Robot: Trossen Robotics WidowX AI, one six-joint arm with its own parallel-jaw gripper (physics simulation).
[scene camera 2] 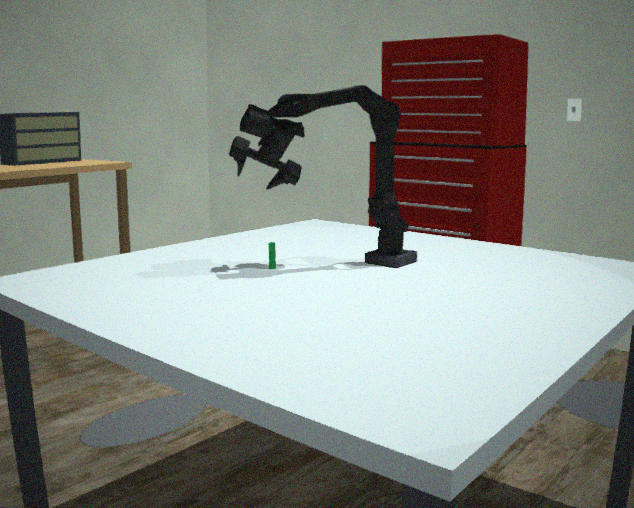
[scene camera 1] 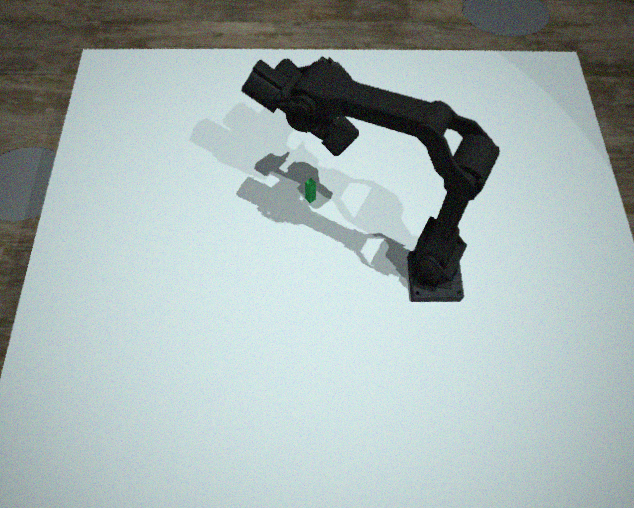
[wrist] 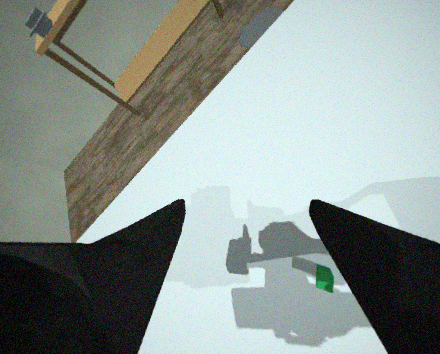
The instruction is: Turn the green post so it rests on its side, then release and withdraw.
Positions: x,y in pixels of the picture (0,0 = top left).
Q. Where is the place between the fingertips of my gripper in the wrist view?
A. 246,205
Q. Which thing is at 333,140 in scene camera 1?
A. My gripper.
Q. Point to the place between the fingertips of my gripper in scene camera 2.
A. At 252,182
